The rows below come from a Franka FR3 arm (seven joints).
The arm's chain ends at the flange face. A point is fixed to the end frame.
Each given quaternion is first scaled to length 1.
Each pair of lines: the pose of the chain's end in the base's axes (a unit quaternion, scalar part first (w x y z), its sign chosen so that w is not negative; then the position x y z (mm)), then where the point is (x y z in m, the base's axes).
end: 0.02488 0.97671 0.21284 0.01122 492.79 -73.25 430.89
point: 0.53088 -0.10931 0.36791
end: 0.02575 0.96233 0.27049 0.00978 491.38 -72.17 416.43
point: 0.53317 -0.10376 0.35340
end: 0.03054 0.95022 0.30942 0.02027 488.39 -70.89 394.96
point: 0.53395 -0.09920 0.33300
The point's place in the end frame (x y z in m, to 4 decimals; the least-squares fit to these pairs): 0.0189 0.0452 0.0657
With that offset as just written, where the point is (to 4 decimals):
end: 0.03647 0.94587 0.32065 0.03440 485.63 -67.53 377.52
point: 0.5337 -0.0949 0.3171
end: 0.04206 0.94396 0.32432 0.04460 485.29 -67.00 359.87
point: 0.5350 -0.0942 0.3006
